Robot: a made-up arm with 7 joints.
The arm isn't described. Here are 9 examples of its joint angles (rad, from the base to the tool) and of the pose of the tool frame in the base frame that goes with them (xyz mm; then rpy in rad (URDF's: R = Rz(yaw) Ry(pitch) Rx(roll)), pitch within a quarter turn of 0, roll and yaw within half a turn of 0).
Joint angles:
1: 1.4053 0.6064 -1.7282 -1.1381 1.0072 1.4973 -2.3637
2: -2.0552 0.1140 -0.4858 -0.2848 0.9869 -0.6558 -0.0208
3: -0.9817 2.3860 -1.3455 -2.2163 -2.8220 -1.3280 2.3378
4: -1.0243 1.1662 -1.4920 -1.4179 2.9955 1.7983 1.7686
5: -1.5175 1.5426 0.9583 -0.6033 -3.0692 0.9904 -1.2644
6: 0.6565 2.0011 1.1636 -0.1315 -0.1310 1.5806 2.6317
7: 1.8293 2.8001 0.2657 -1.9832 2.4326 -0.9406 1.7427
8: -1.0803 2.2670 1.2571 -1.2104 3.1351 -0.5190 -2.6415
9: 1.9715 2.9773 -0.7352 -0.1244 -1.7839 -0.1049 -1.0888
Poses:
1: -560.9 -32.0 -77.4 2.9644 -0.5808 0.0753
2: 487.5 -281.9 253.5 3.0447 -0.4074 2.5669
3: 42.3 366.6 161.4 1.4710 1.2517 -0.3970
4: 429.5 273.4 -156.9 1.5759 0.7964 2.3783
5: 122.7 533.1 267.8 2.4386 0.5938 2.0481
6: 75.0 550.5 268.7 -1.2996 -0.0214 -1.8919
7: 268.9 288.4 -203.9 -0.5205 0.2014 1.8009
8: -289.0 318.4 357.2 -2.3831 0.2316 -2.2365
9: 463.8 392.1 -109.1 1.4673 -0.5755 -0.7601
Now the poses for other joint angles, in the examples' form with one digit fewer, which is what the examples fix.
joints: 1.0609 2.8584 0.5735 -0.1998 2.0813 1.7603 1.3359
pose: 476 245 308 -0.180 -0.553 1.983
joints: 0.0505 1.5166 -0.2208 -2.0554 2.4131 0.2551 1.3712
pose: 200 374 -77 -1.066 0.815 1.233
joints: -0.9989 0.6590 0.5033 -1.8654 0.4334 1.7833 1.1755
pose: 404 222 53 -1.231 -0.371 1.518
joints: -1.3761 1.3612 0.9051 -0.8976 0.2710 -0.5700 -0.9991
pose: 200 494 254 -2.545 -0.385 -1.577
